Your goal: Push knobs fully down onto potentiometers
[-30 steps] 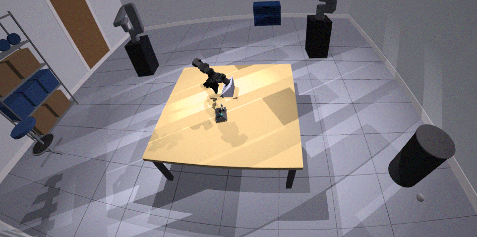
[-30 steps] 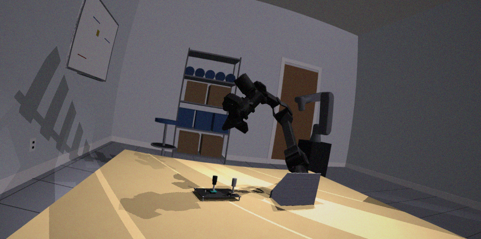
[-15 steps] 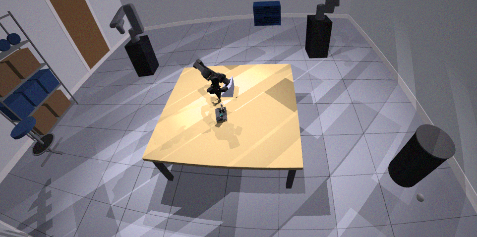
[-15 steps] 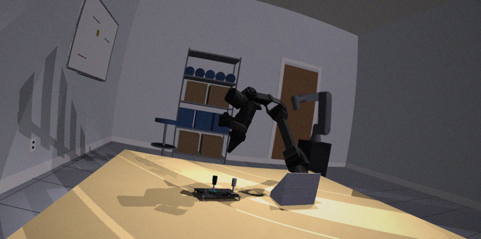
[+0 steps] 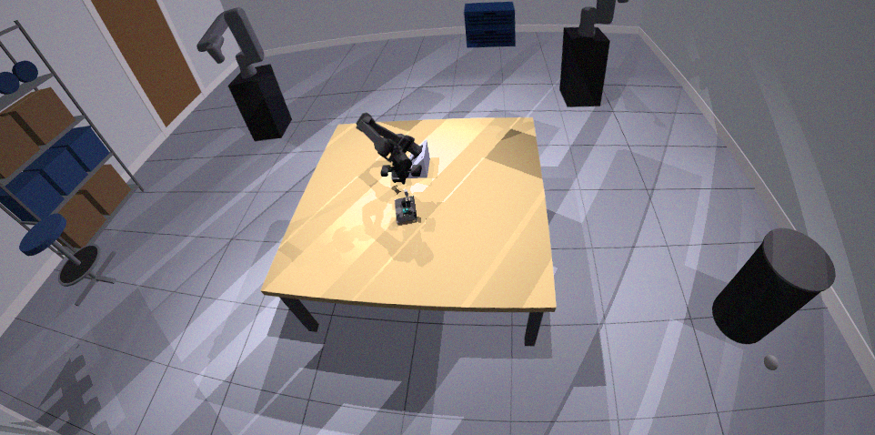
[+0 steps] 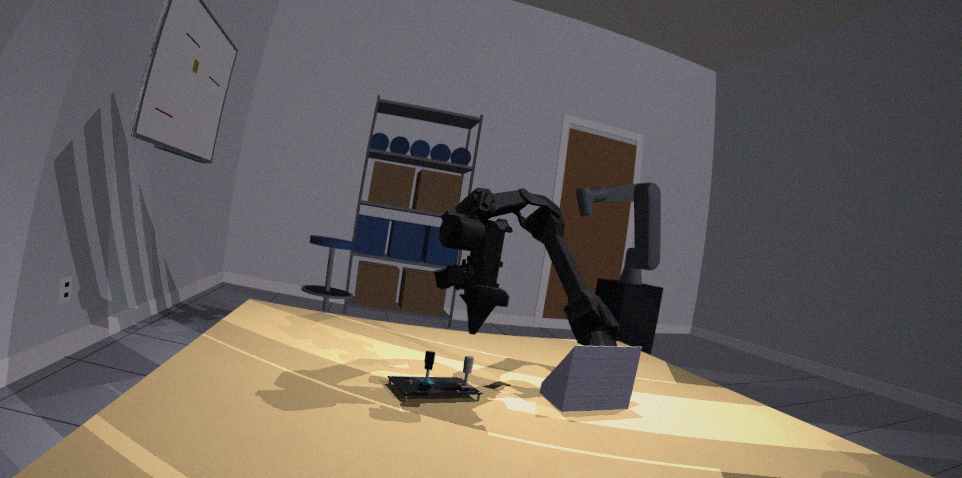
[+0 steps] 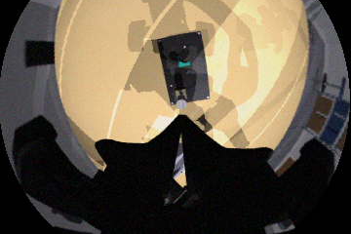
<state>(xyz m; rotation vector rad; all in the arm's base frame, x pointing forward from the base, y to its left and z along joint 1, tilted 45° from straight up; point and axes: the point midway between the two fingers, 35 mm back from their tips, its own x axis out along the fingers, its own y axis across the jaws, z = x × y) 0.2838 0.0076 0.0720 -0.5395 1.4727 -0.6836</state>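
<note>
My gripper tip is now 6 cm above the grey knob. From my gripper tip the other things lie so: black knob 7 cm ahead, 1 cm to the right, 6 cm below.
</note>
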